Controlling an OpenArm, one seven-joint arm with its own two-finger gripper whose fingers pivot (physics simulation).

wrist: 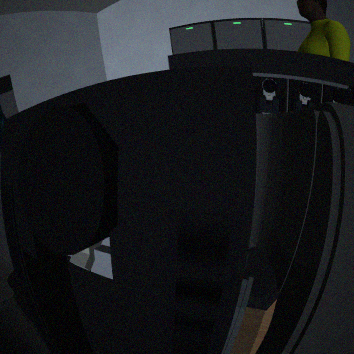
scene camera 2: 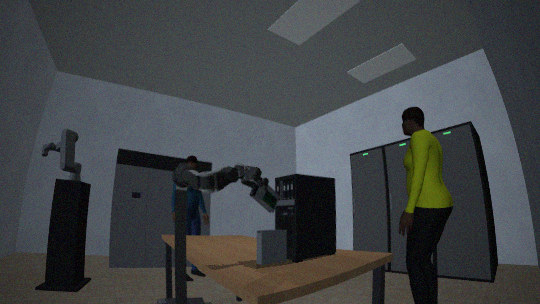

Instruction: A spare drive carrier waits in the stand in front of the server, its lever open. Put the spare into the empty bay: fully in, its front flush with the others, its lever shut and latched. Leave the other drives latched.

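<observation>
My gripper (scene camera 2: 259, 187) is shut on the spare drive carrier (scene camera 2: 265, 198), which is grey with a green board on its side. The carrier slants down toward the front of the black server (scene camera 2: 316, 215) (wrist: 225, 60), with its low end close to the front below the upper bays. Whether they touch is unclear. Upright drives (scene camera 2: 286, 189) stand in the upper bays, and two drive fronts (wrist: 269, 91) (wrist: 304, 96) show in the wrist view. Large dark shapes fill much of that view and hide the empty bay; the lever's state is unclear. The grey stand (scene camera 2: 271, 247) is below the carrier.
The stand and server are on the wooden table (scene camera 2: 325, 275). A person in yellow (scene camera 2: 429, 170) (wrist: 327, 42) stands behind the table, to the right of the server, near tall cabinets (scene camera 2: 370, 200) (wrist: 237, 37). A person in blue (scene camera 2: 195, 215) stands behind my arm. Another robot is on a black pedestal (scene camera 2: 67, 235).
</observation>
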